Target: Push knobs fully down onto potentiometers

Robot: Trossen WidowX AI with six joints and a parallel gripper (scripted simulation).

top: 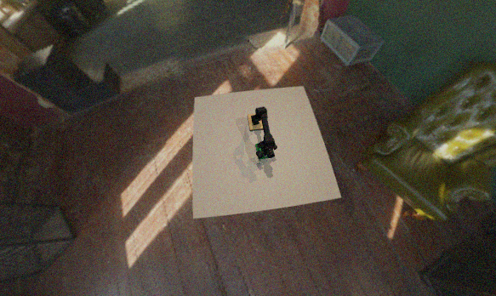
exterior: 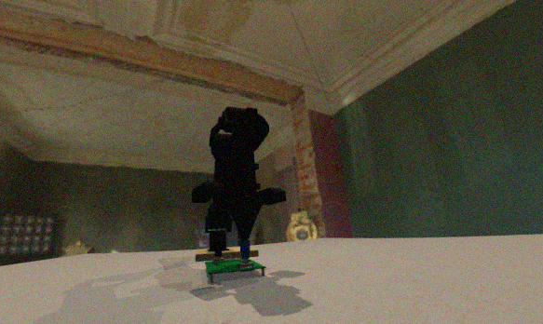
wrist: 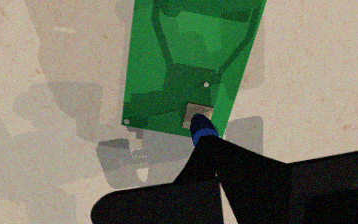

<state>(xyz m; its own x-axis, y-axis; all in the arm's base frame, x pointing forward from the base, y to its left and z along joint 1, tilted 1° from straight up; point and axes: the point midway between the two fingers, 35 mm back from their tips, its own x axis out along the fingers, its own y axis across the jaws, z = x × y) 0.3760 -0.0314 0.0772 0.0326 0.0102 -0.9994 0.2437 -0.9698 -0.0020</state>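
My gripper tip is 1 cm above the blue knob. Round my gripper tip: black knob: 11 cm behind, 3 cm to the right, 2 cm below; potentiometer: 2 cm below.
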